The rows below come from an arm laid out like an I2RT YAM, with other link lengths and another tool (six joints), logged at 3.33 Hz.
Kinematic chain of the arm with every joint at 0, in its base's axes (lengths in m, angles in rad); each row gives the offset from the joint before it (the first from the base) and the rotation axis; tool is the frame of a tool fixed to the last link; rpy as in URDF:
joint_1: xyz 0 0 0.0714 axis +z
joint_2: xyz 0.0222 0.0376 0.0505 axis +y
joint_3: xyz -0.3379 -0.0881 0 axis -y
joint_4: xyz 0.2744 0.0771 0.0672 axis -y
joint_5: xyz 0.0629 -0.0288 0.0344 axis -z
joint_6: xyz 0.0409 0 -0.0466 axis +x
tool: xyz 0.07 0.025 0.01 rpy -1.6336 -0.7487 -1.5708
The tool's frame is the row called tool.
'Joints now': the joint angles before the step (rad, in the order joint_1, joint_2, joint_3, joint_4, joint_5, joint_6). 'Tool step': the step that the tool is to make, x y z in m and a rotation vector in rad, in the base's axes. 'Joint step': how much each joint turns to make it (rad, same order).
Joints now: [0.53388 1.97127 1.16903 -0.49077 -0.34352 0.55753]
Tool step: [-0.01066 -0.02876 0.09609 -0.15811 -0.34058 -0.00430]
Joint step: [0.02479 -0.26739 0.00422 -0.07820 0.30060 -0.08850]
